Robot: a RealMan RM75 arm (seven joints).
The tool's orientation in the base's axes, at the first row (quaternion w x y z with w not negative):
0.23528, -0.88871, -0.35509, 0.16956
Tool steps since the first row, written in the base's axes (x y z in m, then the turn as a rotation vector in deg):
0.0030, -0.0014, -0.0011, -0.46, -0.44, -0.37
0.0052, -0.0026, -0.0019, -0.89, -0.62, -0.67
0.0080, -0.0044, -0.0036, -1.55, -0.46, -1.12
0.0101, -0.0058, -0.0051, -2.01, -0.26, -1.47
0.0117, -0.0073, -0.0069, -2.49, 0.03, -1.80
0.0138, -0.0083, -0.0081, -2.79, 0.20, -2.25
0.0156, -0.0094, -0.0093, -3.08, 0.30, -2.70
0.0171, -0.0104, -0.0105, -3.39, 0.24, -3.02
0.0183, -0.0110, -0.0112, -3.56, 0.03, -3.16
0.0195, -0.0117, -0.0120, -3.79, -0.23, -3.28
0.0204, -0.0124, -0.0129, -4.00, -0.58, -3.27
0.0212, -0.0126, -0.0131, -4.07, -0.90, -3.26
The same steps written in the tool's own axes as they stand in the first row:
0.0012, 0.0031, -0.0009, -0.58, 0.23, 0.39
0.0020, 0.0055, -0.0016, -0.97, 0.27, 0.79
0.0029, 0.0092, -0.0021, -1.25, 0.04, 1.52
0.0035, 0.0120, -0.0022, -1.37, -0.15, 2.09
0.0038, 0.0148, -0.0019, -1.46, -0.42, 2.67
0.0047, 0.0173, -0.0022, -1.48, -0.45, 3.24
0.0053, 0.0196, -0.0024, -1.55, -0.44, 3.78
0.0058, 0.0217, -0.0024, -1.76, -0.40, 4.17
0.0063, 0.0231, -0.0025, -2.01, -0.28, 4.31
0.0068, 0.0247, -0.0026, -2.34, -0.18, 4.44
0.0070, 0.0261, -0.0025, -2.73, -0.07, 4.42
0.0074, 0.0268, -0.0028, -3.01, 0.09, 4.35

